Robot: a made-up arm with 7 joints. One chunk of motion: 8 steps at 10 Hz.
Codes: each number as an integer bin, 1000 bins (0 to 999) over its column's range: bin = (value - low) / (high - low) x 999, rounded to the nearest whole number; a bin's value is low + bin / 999 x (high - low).
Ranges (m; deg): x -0.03..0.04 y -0.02..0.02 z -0.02..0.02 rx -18..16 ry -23..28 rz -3..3
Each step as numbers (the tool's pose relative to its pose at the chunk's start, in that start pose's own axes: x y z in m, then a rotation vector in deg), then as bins.
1 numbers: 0.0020 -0.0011 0.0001 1.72 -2.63 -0.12
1 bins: 457 472 502 579 399 480
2 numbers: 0.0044 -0.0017 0.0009 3.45 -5.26 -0.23
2 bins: 491 457 522 630 347 461
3 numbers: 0.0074 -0.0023 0.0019 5.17 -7.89 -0.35
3 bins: 534 442 547 681 296 441
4 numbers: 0.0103 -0.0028 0.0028 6.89 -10.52 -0.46
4 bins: 575 430 569 731 244 423
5 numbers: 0.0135 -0.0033 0.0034 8.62 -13.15 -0.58
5 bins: 621 417 584 782 193 403
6 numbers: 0.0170 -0.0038 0.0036 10.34 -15.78 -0.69
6 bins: 671 405 589 833 141 385
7 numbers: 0.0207 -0.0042 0.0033 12.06 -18.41 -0.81
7 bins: 724 395 582 883 90 365
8 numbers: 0.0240 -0.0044 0.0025 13.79 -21.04 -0.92
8 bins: 771 390 562 934 38 346
